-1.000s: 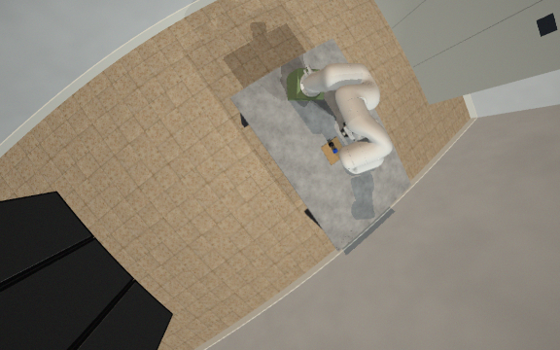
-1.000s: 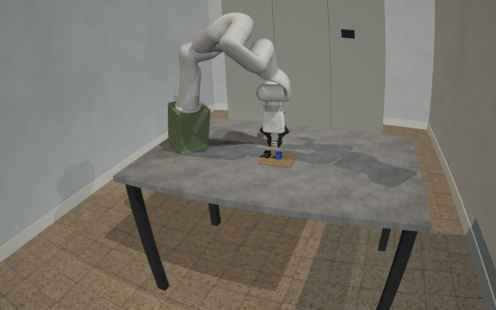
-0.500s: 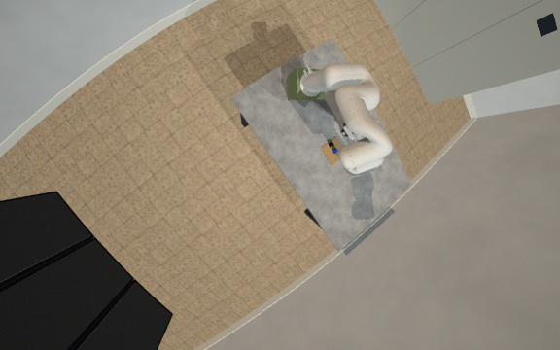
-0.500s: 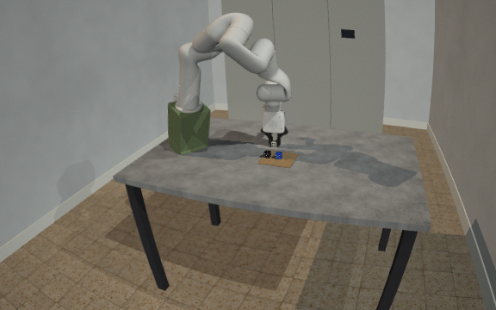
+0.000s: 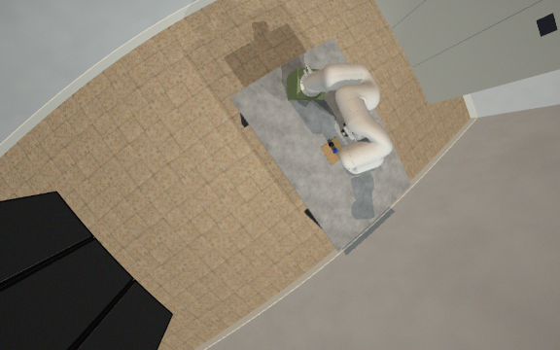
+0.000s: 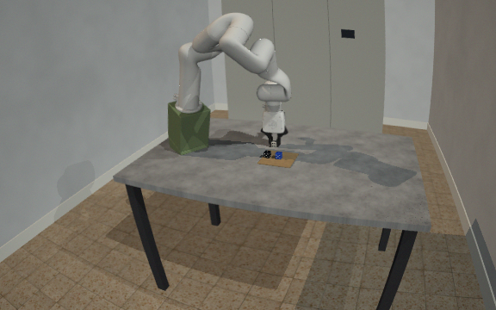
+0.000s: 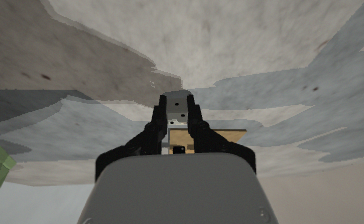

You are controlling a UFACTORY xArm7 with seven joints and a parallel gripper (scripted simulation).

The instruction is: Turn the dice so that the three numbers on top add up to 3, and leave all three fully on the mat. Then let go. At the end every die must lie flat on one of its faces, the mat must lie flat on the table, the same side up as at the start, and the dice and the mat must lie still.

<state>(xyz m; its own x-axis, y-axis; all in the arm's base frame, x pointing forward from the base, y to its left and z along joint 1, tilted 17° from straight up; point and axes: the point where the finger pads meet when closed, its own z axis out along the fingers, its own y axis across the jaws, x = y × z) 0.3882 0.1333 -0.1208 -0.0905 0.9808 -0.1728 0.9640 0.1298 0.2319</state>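
Now: the black die 130 mm to the right of my hand, 10 mm below it and 10 mm ahead of it. From my hand the other things lie so: tan mat (130 mm to the right, 60 mm ahead, 20 mm below); then white die (10 mm below); then blue die (130 mm to the right, 60 mm ahead, 10 mm below).
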